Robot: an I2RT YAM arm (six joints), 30 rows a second.
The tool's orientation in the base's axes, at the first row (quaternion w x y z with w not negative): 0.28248 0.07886 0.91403 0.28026
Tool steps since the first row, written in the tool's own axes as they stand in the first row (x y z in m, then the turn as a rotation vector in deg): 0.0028 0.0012 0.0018 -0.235 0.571 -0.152; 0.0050 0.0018 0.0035 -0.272 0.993 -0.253; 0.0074 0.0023 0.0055 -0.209 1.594 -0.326; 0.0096 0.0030 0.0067 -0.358 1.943 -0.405; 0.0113 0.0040 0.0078 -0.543 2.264 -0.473; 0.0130 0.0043 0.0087 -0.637 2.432 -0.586
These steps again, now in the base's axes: -0.0013 0.0027 -0.0019 0.101 0.332 0.533; -0.0022 0.0046 -0.0038 0.069 0.624 0.854; -0.0031 0.0067 -0.0060 -0.032 1.108 1.209; -0.0042 0.0085 -0.0074 0.042 1.316 1.528; -0.0050 0.0104 -0.0084 0.152 1.495 1.840; -0.0059 0.0116 -0.0097 0.164 1.553 2.056
